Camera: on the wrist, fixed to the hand. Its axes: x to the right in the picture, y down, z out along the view.
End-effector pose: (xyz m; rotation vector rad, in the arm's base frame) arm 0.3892 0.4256 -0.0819 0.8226 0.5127 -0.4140
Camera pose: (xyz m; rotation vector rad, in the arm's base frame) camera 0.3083 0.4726 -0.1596 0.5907 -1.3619 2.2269
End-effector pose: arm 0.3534 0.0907 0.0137 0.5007 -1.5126 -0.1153
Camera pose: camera 0.4647 0.0726 -0.0319 2.1044 0.9582 -2.0369
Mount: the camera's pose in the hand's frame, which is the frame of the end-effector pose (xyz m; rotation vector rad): -0.0270 -0.0595 -0.1026 -0.0161 -0.3894 3.1124
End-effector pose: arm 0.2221 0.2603 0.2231 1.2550 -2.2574 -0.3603
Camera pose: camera 0.3335 0.2537 0.2714 -2.6034 -1.5236 0.6143
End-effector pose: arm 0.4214 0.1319 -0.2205 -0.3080 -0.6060 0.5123
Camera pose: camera 0.4867 0.0549 -0.2884 0.7122 -0.0889 -2.4685
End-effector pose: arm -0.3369 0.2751 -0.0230 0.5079 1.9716 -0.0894
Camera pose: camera -0.4373 0.2419 0.0371 2.3398 -0.7893 1.4373
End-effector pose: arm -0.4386 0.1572 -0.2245 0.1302 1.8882 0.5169
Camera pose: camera -0.5130 0.0652 -0.1963 -2.3955 0.3600 -1.6096
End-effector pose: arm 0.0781 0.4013 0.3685 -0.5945 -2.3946 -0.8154
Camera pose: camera 0.1008 0.2851 0.3962 -2.5875 0.5195 0.8103
